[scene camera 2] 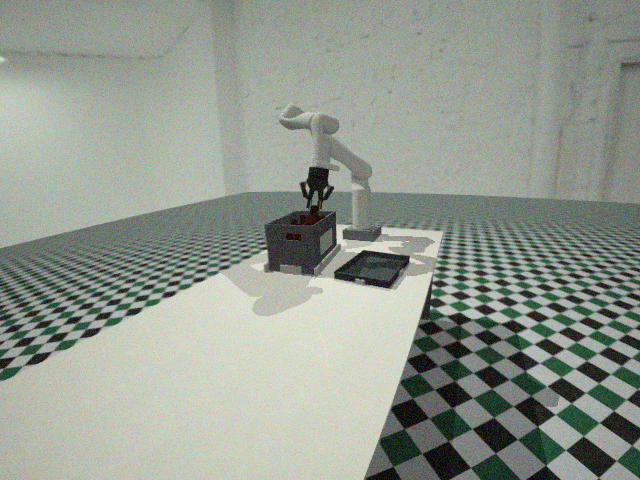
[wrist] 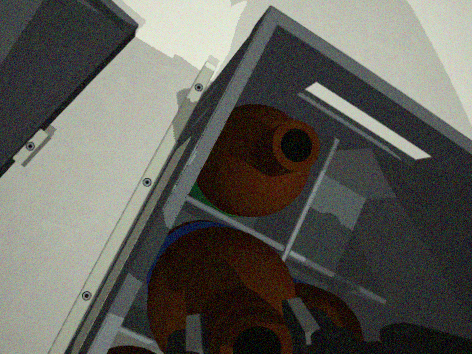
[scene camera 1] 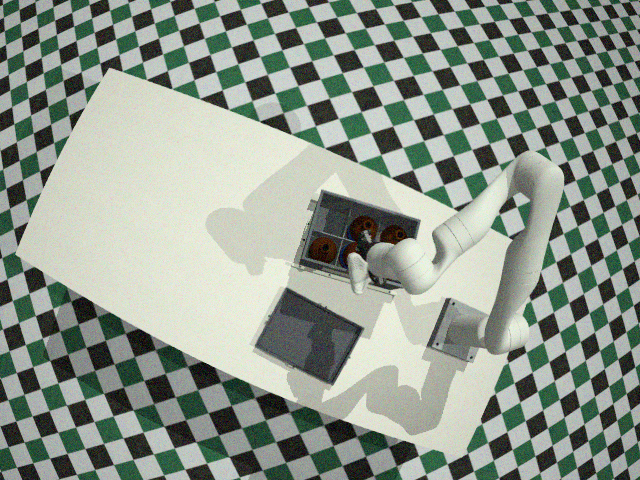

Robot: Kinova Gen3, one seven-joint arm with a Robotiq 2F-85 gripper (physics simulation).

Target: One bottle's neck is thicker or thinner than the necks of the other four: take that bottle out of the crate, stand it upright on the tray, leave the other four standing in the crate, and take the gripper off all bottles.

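Seen in the pictures: gripper, fingertip midpoint: (scene camera 2: 313, 210) (wrist: 246, 330) (scene camera 1: 361, 254); arm's base, origin of the base link: (scene camera 2: 361, 227) (scene camera 1: 461, 329).
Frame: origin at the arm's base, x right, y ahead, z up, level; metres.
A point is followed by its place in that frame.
The dark grey crate (scene camera 1: 369, 205) {x 0.253, y 0.382, z 0.130 m} (scene camera 2: 289, 253) {x 0.172, y 0.513, z 0.027 m} (wrist: 250, 62) {x 0.079, y 0.485, z 0.130 m} holds brown bottles. My gripper (scene camera 2: 314, 205) {x 0.119, y 0.377, z 0.157 m} (wrist: 246, 330) {x 0.119, y 0.377, z 0.157 m} is shut on the neck of a brown bottle with a blue label (scene camera 1: 348, 254) {x 0.116, y 0.405, z 0.129 m} (scene camera 2: 313, 211) {x 0.116, y 0.390, z 0.155 m} (wrist: 215, 280) {x 0.105, y 0.389, z 0.137 m}. This bottle is upright and partly raised, its top above the rim, its lower body inside the crate. A green-labelled bottle (scene camera 1: 323, 249) {x 0.114, y 0.469, z 0.118 m} (wrist: 255, 165) {x 0.113, y 0.454, z 0.085 m} stands in the corner compartment beside it. Two more bottles, one (scene camera 1: 363, 226) {x 0.198, y 0.383, z 0.117 m} in the middle and another (scene camera 1: 393, 234) {x 0.203, y 0.298, z 0.100 m}, stand in the other row. The arm hides part of the crate. The dark tray (scene camera 1: 289, 330) {x -0.114, y 0.497, z -0.040 m} (scene camera 2: 372, 268) {x -0.112, y 0.437, z -0.040 m} (wrist: 65, 60) {x -0.034, y 0.487, z -0.040 m} holds no bottle.
The tray lies beside the crate's long side, with a low raised rim. The robot base (scene camera 1: 454, 330) {x -0.008, y 0.042, z 0.049 m} (scene camera 2: 361, 234) {x -0.011, y 0.076, z -0.014 m} stands on the white table (scene camera 1: 155, 180) {x 0.210, y 1.014, z -0.046 m} (scene camera 2: 232, 372) {x 0.081, y 1.028, z -0.045 m} near both. Thin dividers (wrist: 310, 200) {x 0.168, y 0.459, z 0.049 m} separate the crate's compartments; one corner compartment (scene camera 1: 330, 219) {x 0.225, y 0.462, z -0.037 m} is empty.
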